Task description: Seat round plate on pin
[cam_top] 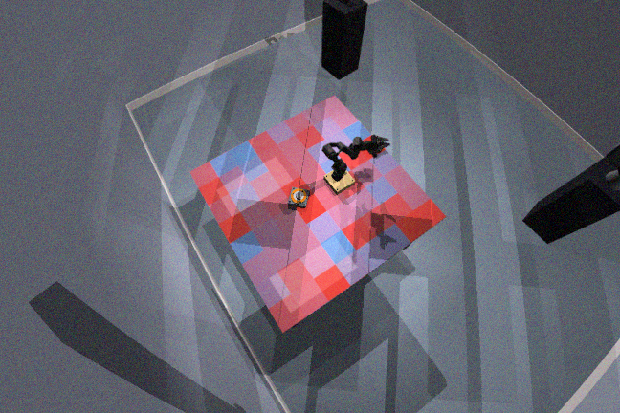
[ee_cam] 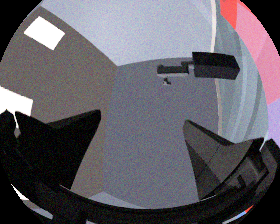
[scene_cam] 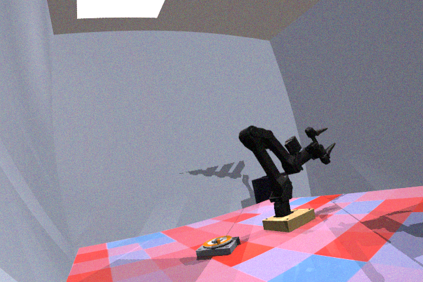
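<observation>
My gripper tip is 60 cm short of the round plate, 17 cm to the left of it and 28 cm above it. Round my gripper tip: dark square base: 59 cm ahead, 19 cm to the right, 29 cm below.
</observation>
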